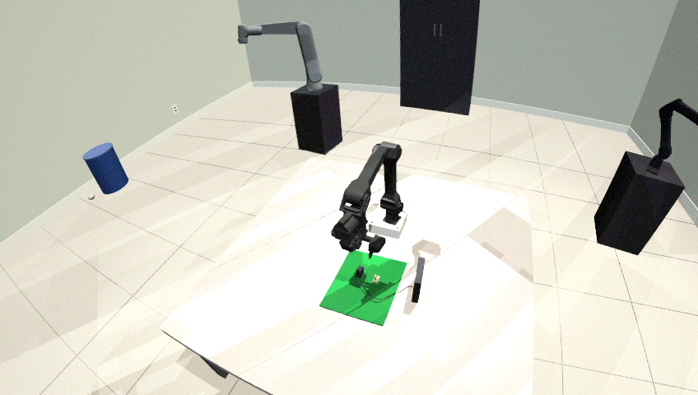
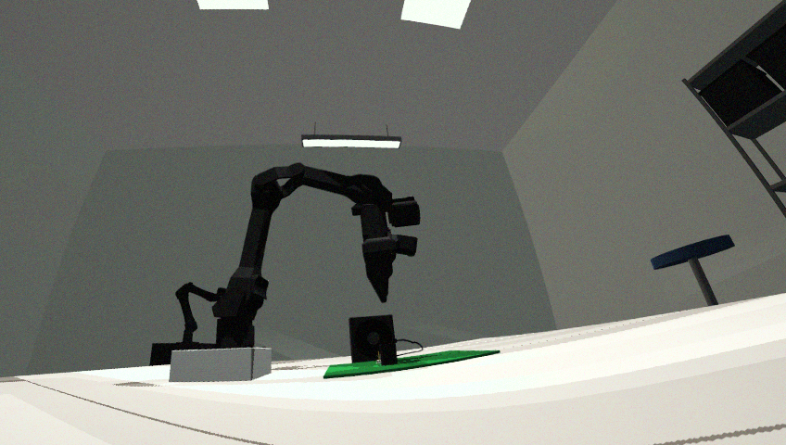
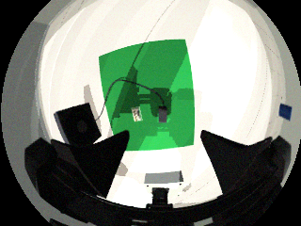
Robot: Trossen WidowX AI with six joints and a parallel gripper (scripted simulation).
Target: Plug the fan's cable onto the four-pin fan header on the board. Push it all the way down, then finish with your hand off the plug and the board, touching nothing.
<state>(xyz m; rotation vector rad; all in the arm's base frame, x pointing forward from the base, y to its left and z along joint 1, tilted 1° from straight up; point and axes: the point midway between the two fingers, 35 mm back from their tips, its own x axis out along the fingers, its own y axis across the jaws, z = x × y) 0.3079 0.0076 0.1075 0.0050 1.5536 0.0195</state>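
Now: gripper tip 11 cm above the black plug. From my gripper tip the other things lie so: fan (21 cm to the left, 7 cm below, 4 cm behind); white four-pin header (13 cm below, 7 cm to the left, 1 cm behind); green board (14 cm below, 4 cm to the left, 2 cm ahead).
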